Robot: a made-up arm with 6 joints.
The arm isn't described. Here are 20 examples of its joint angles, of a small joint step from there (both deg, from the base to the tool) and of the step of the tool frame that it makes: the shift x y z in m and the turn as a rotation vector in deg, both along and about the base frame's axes.
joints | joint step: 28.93 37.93 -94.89 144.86 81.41 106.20 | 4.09 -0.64 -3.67 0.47 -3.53 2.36
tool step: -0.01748 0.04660 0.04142 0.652 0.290 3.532
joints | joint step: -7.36 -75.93 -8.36 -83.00 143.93 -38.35 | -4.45 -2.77 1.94 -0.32 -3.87 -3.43
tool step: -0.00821 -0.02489 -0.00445 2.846 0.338 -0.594
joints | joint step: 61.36 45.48 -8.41 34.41 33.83 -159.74 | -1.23 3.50 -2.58 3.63 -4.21 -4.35
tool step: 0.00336 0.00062 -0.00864 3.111 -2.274 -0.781
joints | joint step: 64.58 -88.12 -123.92 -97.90 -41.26 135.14 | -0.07 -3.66 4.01 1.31 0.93 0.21
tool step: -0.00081 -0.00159 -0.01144 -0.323 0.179 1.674
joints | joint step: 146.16 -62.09 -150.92 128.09 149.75 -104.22 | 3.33 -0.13 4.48 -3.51 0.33 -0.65
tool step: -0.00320 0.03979 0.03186 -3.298 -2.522 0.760
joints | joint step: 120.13 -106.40 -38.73 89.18 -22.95 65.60 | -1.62 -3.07 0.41 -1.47 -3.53 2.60
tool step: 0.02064 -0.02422 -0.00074 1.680 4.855 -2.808
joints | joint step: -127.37 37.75 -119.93 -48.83 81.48 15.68 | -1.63 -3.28 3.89 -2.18 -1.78 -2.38
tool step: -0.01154 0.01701 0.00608 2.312 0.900 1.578
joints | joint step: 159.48 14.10 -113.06 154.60 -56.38 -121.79 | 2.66 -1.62 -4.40 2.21 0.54 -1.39
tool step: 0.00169 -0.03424 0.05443 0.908 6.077 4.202
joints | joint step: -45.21 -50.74 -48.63 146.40 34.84 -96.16 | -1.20 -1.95 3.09 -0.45 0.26 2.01
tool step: -0.00733 -0.00556 -0.01797 1.829 0.364 0.072
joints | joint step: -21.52 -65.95 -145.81 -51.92 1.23 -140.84 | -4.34 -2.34 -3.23 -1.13 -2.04 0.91
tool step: -0.01118 0.06808 -0.06042 -3.845 -5.757 -5.433
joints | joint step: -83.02 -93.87 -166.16 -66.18 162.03 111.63 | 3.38 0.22 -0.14 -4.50 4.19 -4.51
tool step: -0.03280 -0.00878 -0.00582 2.850 -0.329 6.739
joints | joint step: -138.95 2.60 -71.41 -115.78 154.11 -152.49 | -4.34 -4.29 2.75 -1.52 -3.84 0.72
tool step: -0.01641 0.04104 0.01657 0.521 0.580 -0.227
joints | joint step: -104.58 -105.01 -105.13 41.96 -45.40 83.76 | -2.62 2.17 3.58 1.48 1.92 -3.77
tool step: 0.01616 -0.04690 0.05683 8.302 -3.532 -3.400
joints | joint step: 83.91 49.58 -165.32 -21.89 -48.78 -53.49 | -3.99 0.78 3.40 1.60 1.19 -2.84
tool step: 0.04649 0.03380 -0.02869 -4.387 1.325 -6.307
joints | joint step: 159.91 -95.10 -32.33 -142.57 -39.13 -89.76 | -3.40 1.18 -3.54 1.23 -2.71 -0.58
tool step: 0.01581 0.00273 0.01877 0.737 0.198 -1.371
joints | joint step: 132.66 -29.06 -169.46 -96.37 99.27 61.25 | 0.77 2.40 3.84 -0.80 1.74 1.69
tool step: -0.03788 0.04794 0.03517 -4.410 -1.699 0.118
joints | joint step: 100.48 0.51 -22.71 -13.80 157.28 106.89 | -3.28 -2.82 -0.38 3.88 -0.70 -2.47
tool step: 0.01549 0.00873 0.01524 3.106 4.009 -8.467
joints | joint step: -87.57 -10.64 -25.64 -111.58 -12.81 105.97 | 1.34 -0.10 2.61 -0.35 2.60 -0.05
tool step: 0.00545 0.01932 -0.02124 1.415 2.283 0.283
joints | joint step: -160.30 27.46 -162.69 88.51 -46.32 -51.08 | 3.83 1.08 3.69 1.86 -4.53 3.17
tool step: -0.03225 -0.04609 -0.04032 -4.683 -4.376 3.213
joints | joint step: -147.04 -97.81 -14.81 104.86 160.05 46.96 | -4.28 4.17 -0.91 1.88 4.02 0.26
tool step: -0.02057 0.00653 -0.00734 1.036 -1.991 -0.063
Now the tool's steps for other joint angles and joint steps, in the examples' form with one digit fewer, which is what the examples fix.
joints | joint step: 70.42 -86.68 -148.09 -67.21 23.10 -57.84 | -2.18 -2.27 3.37 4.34 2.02 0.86
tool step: -0.0215 0.0112 0.0035 -2.59 -2.23 2.42
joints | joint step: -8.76 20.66 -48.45 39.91 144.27 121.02 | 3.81 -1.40 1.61 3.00 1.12 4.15
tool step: -0.0022 0.0297 0.0035 -0.79 2.75 3.67
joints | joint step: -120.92 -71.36 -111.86 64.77 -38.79 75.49 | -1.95 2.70 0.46 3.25 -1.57 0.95
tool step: -0.0113 -0.0383 0.0162 1.11 -1.96 2.07
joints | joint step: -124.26 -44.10 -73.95 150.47 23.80 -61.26 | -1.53 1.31 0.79 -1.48 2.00 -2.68
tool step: -0.0193 -0.0068 -0.0131 1.85 2.98 -3.27
